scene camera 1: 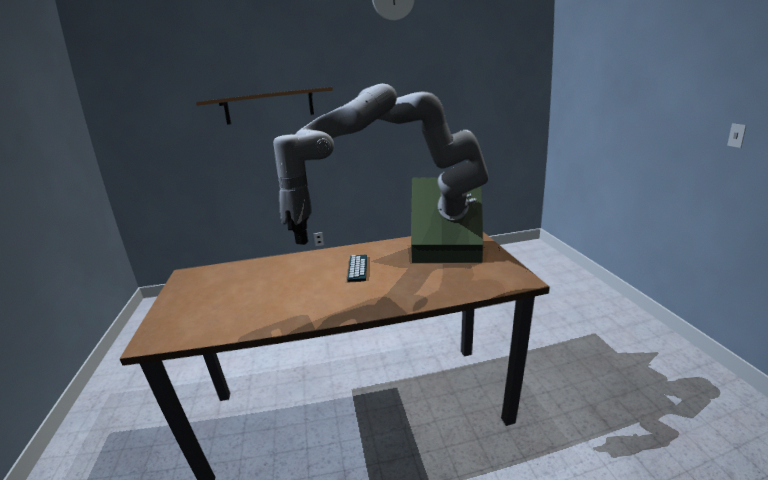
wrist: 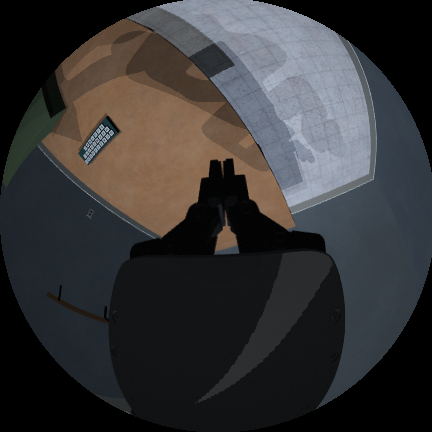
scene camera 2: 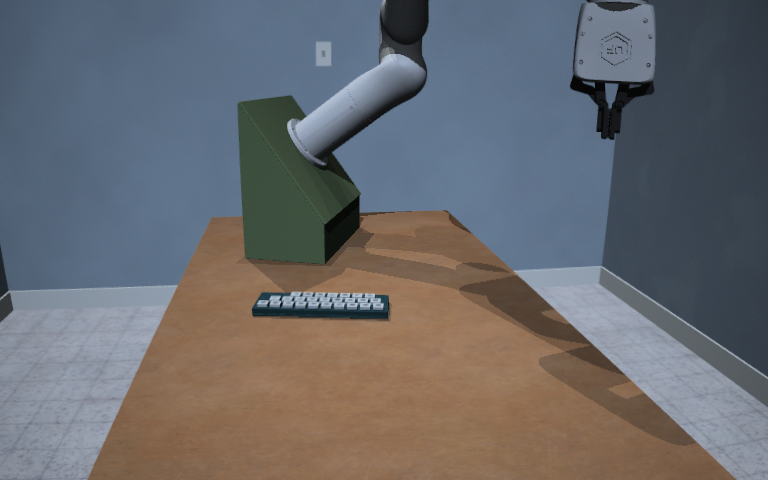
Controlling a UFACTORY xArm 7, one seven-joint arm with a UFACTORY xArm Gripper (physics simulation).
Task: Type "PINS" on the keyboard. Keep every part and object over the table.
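Seen in the pictures: gripper, fingertip midpoint: (scene camera 1: 302, 243) (wrist: 223, 174) (scene camera 2: 607, 138); arm's base, origin of the base link: (scene camera 1: 453, 206) (scene camera 2: 306, 144).
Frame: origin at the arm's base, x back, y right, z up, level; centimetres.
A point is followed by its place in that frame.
A small dark teal keyboard (scene camera 1: 357, 268) @(x -41.2, y -10.2, z -19.9 cm) (scene camera 2: 321, 311) @(x -44.8, y -7.8, z -20.4 cm) (wrist: 99, 140) @(x -42.2, y -10.5, z -20.0 cm) with rows of white keys lies flat on the wooden table (scene camera 1: 243, 305) @(x -83.2, y -30.0, z -21.5 cm) (scene camera 2: 317, 396) @(x -68.1, y -9.7, z -21.4 cm) (wrist: 165, 200) @(x -76.9, y -12.7, z -21.4 cm). The letters on its keys are too small to read. My gripper (scene camera 1: 301, 243) @(x -54.0, y -46.6, z 8.2 cm) (scene camera 2: 607, 137) @(x -54.0, y -46.6, z 8.2 cm) (wrist: 223, 174) @(x -54.0, y -46.6, z 8.2 cm) points down with its fingertips together, shut and empty. It is high above the table and well apart from the keyboard, to the right of it in the second scene view. In the wrist view the keyboard is at the upper left of the fingertips.
The green wedge-shaped base block (scene camera 1: 447, 253) @(x -4.2, y -8.6, z -17.2 cm) (scene camera 2: 283, 226) @(x -17.2, y 2.6, z -14.2 cm) (wrist: 25, 130) stands on the table behind the keyboard in the second scene view, with the arm mounted on its sloping face. A wall shelf (scene camera 1: 266, 96) hangs on the dark wall beyond the table.
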